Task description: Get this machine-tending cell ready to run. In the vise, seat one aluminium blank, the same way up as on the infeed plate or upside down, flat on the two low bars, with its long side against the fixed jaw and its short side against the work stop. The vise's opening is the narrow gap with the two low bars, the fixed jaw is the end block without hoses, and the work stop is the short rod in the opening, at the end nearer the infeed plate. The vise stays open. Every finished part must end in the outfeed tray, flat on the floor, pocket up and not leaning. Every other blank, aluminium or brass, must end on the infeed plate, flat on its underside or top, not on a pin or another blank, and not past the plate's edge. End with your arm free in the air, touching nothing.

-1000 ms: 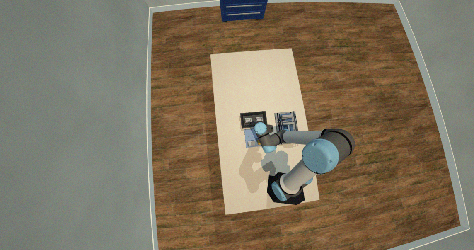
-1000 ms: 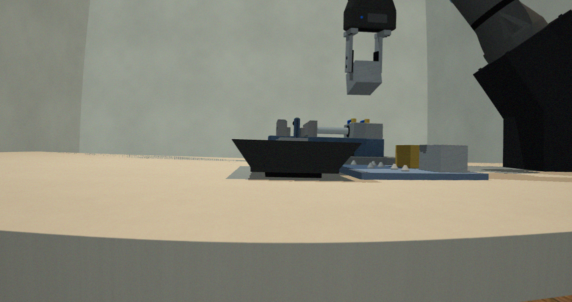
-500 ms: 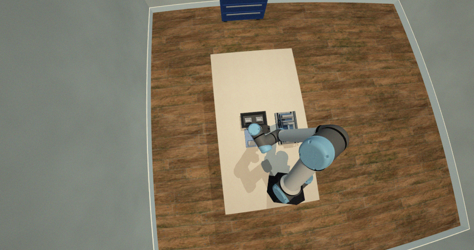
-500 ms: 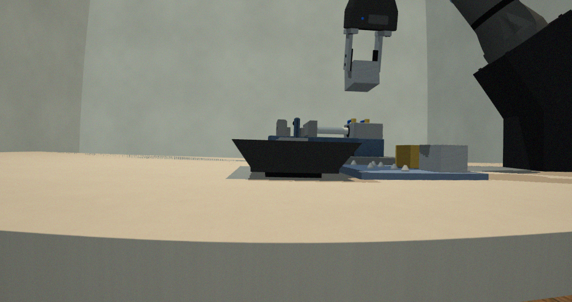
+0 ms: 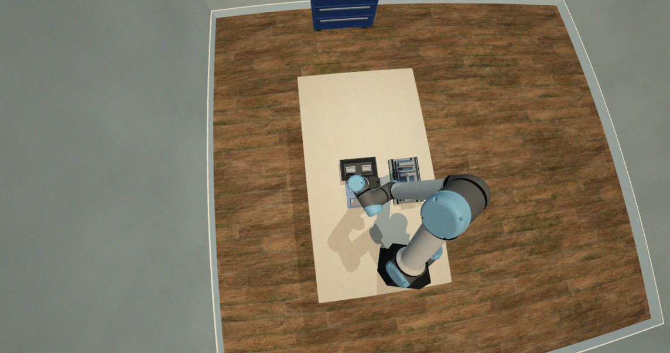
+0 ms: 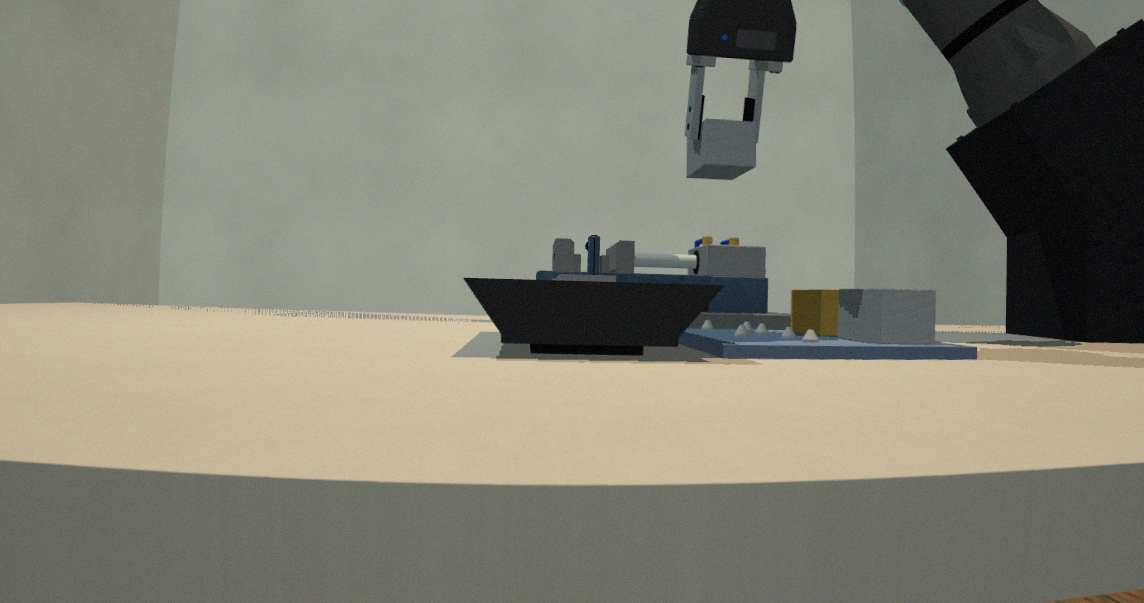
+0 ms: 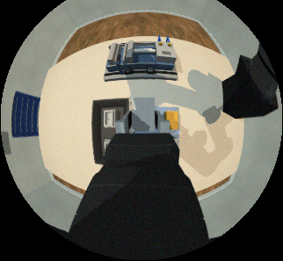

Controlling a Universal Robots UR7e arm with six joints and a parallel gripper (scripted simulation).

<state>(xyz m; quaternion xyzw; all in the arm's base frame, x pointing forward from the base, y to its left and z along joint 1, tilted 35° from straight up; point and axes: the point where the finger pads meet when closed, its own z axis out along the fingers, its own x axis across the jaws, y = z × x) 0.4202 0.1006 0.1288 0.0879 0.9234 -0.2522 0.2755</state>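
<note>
My gripper is now 15 cm above the brass blank, 9 cm past it and 1 cm to the right of it. From my hand the other things lie so: hose end block: 24 cm to the right, 12 cm behind, 10 cm below; vise: 26 cm to the right, 14 cm below, 3 cm behind.
</note>
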